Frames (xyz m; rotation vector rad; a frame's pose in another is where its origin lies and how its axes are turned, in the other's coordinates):
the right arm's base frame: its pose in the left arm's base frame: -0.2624 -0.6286 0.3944 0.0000 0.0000 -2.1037
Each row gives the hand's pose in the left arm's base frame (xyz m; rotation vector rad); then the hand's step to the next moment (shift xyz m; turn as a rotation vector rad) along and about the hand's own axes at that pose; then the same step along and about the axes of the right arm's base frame.
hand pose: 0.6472 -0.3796 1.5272 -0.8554 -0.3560 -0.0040
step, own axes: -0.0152 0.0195 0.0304 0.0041 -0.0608 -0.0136
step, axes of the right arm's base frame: -0.0181 -0.0348 -0.0008 0.0431 0.0245 0.0379
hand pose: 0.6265 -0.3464 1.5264 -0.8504 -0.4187 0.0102
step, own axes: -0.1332 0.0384 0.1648 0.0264 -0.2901 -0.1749
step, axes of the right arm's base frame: -0.0157 -0.2138 0.0208 0.2501 0.1967 0.1193
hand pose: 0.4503 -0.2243 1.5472 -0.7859 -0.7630 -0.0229
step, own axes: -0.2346 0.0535 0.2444 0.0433 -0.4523 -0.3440
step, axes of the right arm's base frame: 0.0377 -0.3338 -0.0690 0.4062 0.3686 0.1546
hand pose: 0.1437 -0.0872 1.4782 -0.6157 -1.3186 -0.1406
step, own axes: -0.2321 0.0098 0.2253 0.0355 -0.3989 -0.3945
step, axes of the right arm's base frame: 0.0731 -0.2489 -0.1935 0.3583 0.4153 0.1232
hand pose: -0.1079 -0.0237 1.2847 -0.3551 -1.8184 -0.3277
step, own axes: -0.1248 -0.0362 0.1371 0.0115 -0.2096 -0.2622
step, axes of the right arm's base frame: 0.0412 -0.0948 -0.1581 0.1822 0.2727 0.0724
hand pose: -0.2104 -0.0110 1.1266 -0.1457 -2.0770 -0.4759
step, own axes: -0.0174 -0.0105 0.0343 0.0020 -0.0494 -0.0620
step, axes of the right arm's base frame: 0.0062 -0.0210 -0.0333 0.0427 0.0648 0.0166
